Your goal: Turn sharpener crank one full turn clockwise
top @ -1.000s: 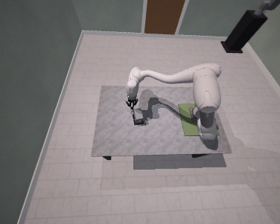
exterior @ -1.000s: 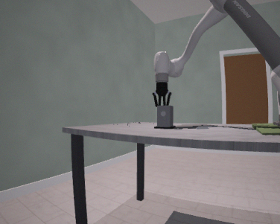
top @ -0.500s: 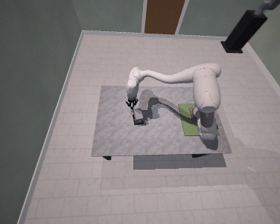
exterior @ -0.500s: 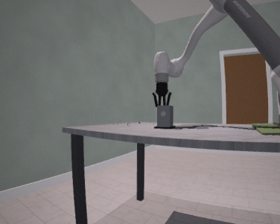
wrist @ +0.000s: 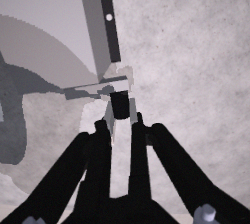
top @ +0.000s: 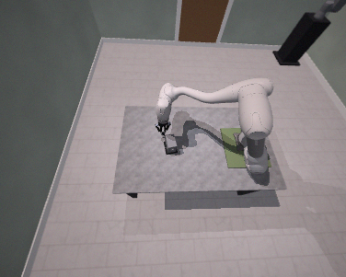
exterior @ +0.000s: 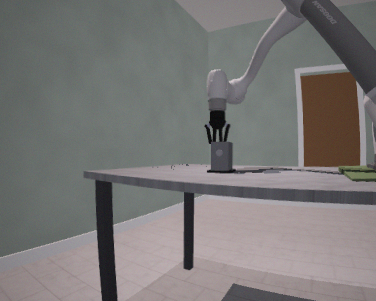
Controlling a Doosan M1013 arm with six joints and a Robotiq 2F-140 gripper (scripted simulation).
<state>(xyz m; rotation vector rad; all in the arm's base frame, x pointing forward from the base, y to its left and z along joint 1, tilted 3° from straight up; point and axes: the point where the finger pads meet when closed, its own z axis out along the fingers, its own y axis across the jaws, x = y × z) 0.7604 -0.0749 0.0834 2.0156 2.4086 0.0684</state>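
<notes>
Now: the sharpener crank 1 cm behind my hand, 2 cm to the left of it and 1 cm below it.
</notes>
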